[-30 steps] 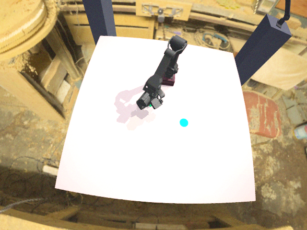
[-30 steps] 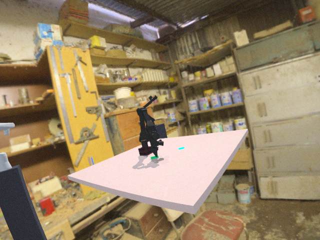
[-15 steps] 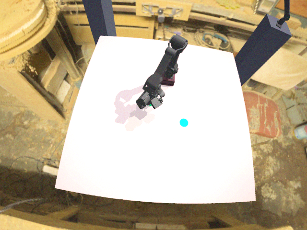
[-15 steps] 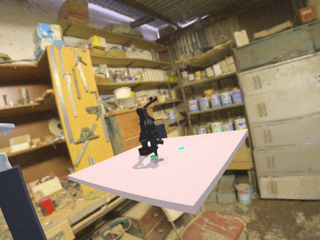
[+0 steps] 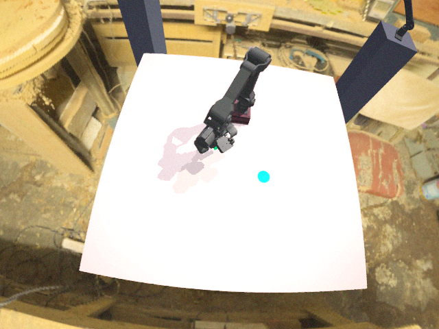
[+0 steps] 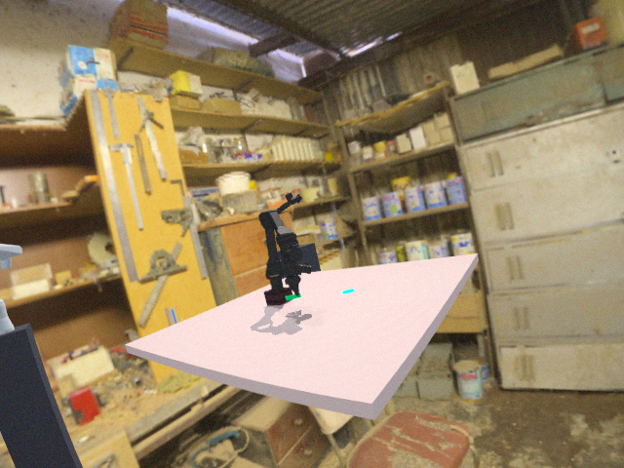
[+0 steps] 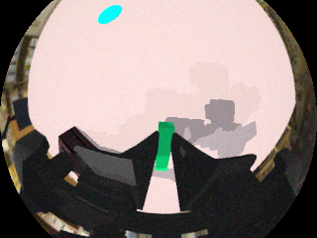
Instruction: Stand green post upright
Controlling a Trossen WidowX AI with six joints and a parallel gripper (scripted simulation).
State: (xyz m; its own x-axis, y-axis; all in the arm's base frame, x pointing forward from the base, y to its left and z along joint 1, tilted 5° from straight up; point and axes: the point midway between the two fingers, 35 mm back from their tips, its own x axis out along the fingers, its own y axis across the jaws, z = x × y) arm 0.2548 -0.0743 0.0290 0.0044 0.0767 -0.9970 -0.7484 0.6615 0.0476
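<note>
The cyan circle is 50 mm ahead of my gripper tip, 260 mm to the left of it and 70 mm below it. From my gripper tip the other things lie so: green post 10 mm behind, 20 mm to the right.
</note>
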